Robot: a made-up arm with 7 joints. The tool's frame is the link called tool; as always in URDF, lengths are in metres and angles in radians. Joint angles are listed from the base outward.
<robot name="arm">
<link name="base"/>
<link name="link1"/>
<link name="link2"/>
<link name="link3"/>
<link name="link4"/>
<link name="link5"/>
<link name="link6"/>
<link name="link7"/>
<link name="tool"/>
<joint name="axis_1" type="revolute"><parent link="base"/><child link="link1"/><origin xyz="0.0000 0.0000 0.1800"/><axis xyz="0 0 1"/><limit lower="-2.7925" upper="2.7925"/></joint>
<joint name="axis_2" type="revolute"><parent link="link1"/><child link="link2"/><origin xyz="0.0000 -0.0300 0.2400"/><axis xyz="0 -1 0"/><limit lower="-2.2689" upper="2.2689"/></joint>
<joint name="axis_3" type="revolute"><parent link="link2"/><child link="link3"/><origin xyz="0.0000 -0.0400 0.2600"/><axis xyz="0 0 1"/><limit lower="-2.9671" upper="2.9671"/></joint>
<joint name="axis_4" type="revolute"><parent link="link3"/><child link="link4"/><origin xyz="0.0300 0.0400 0.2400"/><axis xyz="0 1 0"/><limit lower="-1.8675" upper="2.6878"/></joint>
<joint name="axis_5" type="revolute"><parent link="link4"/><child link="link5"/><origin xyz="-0.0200 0.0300 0.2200"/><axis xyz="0 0 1"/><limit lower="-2.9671" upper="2.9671"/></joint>
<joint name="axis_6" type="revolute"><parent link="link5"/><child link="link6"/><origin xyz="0.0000 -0.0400 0.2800"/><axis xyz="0 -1 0"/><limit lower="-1.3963" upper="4.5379"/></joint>
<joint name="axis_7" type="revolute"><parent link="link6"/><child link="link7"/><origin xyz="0.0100 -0.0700 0.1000"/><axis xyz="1 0 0"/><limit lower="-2.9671" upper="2.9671"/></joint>
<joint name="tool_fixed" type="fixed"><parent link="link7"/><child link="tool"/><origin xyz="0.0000 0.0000 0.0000" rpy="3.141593 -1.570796 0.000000"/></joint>
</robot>
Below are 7 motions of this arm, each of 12 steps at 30 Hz.
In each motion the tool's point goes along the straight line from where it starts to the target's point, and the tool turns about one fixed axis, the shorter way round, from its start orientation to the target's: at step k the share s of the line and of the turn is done. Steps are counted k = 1, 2, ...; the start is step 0. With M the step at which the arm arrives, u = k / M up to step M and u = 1 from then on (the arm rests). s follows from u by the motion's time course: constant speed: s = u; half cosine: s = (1 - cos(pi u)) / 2; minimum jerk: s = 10 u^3 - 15 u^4 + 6 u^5.
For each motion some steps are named. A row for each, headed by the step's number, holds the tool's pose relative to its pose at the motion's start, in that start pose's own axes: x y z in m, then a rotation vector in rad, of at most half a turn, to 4 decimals.
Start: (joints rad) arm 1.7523 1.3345 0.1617 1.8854 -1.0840 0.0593 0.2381
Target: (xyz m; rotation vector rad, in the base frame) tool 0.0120 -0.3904 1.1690 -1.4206 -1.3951 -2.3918
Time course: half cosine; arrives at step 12
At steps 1, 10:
1: 0.0001 0.0018 -0.0012 -0.0001 0.0047 -0.0072
10: 0.0030 0.1010 -0.0636 -0.0078 0.2551 -0.3935

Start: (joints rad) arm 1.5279 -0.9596 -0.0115 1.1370 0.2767 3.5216 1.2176
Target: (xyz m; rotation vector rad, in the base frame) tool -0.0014 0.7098 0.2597 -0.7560 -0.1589 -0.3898
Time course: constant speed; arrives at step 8
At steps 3, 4, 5, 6, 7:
3: -0.0240 -0.0217 -0.0827 -0.1755 -0.1899 0.0051
4: -0.0320 -0.0290 -0.1102 -0.2340 -0.2532 0.0069
5: -0.0400 -0.0362 -0.1378 -0.2925 -0.3165 0.0086
6: -0.0480 -0.0434 -0.1653 -0.3510 -0.3798 0.0103
7: -0.0560 -0.0507 -0.1929 -0.4096 -0.4432 0.0120

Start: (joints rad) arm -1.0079 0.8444 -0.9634 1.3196 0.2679 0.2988 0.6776
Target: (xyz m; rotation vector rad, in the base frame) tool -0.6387 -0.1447 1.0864 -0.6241 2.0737 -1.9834
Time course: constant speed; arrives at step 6
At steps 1, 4, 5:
1: 0.0010 -0.0012 0.0117 0.0182 -0.0259 -0.0181
4: 0.0039 -0.0047 0.0469 0.0730 -0.1036 -0.0725
5: 0.0049 -0.0059 0.0586 0.0912 -0.1295 -0.0906

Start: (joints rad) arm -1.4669 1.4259 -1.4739 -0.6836 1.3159 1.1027 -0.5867
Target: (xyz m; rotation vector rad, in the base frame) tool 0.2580 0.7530 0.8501 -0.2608 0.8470 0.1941
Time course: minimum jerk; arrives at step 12
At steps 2, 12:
2: -0.0042 -0.0154 0.0026 0.0192 0.0027 0.0043
12: -0.1174 -0.4332 0.0746 0.5422 0.0772 0.1201

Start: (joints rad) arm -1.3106 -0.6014 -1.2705 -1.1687 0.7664 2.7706 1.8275
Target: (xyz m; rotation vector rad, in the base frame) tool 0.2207 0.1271 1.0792 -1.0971 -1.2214 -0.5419
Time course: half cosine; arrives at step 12
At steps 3, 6, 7, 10, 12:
3: 0.0046 -0.0175 0.0460 0.0906 -0.0201 0.0906
6: 0.0157 -0.0597 0.1572 0.3094 -0.0688 0.3092
7: 0.0197 -0.0752 0.1979 0.3895 -0.0866 0.3892
10: 0.0293 -0.1115 0.2933 0.5773 -0.1283 0.5770
12: 0.0314 -0.1195 0.3144 0.6188 -0.1376 0.6184

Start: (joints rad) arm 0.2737 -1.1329 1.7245 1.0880 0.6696 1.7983 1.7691
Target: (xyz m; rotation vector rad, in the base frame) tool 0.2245 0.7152 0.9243 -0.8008 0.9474 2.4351
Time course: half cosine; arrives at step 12
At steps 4, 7, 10, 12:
4: 0.0145 0.1006 0.0213 -0.2064 0.0290 0.0990
7: 0.0366 0.2533 0.0537 -0.5196 0.0730 0.2493
10: 0.0543 0.3755 0.0797 -0.7702 0.1082 0.3695
12: 0.0582 0.4025 0.0854 -0.8255 0.1160 0.3961

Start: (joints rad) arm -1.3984 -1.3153 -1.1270 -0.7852 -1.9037 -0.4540 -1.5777
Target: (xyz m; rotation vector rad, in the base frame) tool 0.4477 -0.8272 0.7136 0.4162 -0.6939 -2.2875
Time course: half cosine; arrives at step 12
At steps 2, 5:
2: 0.0100 -0.0031 -0.0062 -0.0220 0.0081 -0.0174
5: 0.0555 -0.0171 -0.0344 -0.1215 0.0446 -0.0963

